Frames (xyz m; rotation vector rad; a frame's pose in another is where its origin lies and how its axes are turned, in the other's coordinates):
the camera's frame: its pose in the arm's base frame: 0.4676 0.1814 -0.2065 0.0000 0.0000 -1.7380
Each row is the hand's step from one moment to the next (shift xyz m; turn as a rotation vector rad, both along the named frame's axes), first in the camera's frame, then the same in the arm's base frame.
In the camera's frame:
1: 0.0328 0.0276 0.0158 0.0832 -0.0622 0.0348
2: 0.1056 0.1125 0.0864 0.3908 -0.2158 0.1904
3: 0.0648 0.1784 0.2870 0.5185 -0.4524 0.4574
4: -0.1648 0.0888 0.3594 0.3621 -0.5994 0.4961
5: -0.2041 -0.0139 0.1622 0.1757 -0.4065 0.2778
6: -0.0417 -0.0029 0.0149 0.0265 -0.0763 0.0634
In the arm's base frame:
1: 0.0218 -0.0369 0.0158 -0.0752 -0.0717 0.0348
2: 0.0934 -0.1229 0.0864 -0.2778 -0.3494 0.1904
3: 0.1651 -0.0936 0.2870 -0.5324 -0.4360 0.4574
4: 0.1150 0.1477 0.3594 -0.6513 -0.2573 0.4961
5: 0.0203 0.2036 0.1622 -0.4301 -0.1056 0.2778
6: 0.0041 0.0416 0.0149 -0.0796 -0.0134 0.0634

